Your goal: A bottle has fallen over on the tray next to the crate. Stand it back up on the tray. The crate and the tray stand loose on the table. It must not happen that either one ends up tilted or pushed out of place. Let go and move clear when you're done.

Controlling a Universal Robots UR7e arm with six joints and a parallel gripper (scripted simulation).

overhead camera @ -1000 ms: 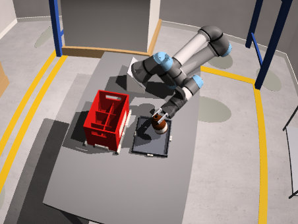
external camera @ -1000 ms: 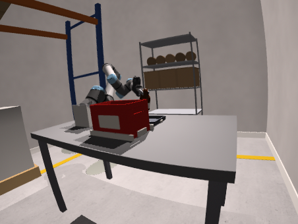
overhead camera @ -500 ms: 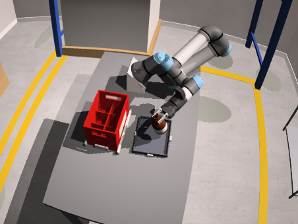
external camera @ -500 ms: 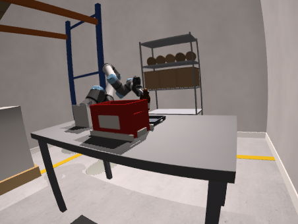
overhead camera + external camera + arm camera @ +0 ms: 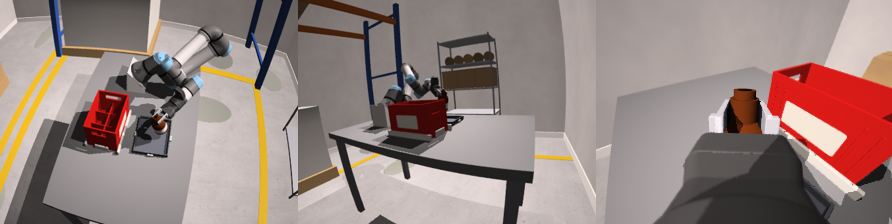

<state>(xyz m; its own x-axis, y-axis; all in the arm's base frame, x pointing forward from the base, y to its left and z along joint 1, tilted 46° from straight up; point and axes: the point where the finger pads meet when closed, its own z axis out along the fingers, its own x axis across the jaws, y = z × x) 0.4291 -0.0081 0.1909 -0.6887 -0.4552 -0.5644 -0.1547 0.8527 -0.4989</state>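
Now: hand 1 cm past the bottle, 1 cm to the right of it and 5 cm above it. Also, from my hand: tray (2 cm behind, 1 cm to the right, 19 cm below); red crate (5 cm behind, 27 cm to the right, 12 cm below).
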